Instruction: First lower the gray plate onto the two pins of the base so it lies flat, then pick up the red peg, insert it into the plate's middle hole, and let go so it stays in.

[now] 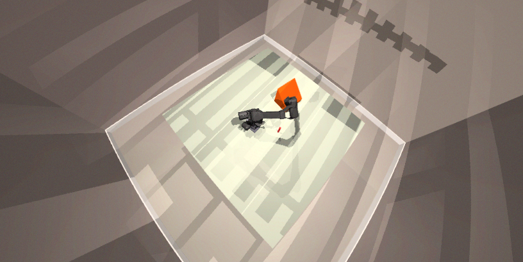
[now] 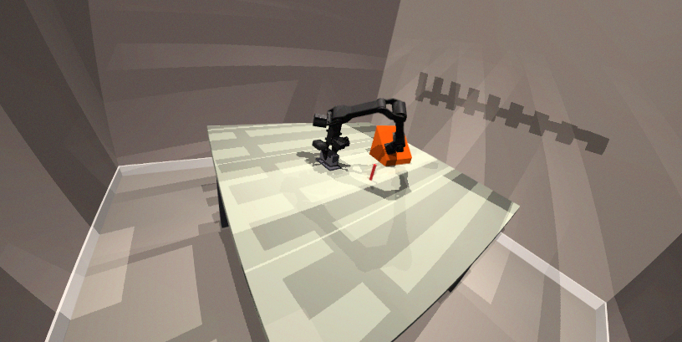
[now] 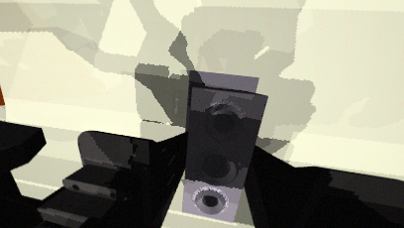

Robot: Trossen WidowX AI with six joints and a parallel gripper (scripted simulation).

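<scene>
Right now my gripper tip is 3 cm below the gray plate. The rest, counted from my gripper tip: red peg: 19 cm to the left, 12 cm behind, 1 cm above.
</scene>
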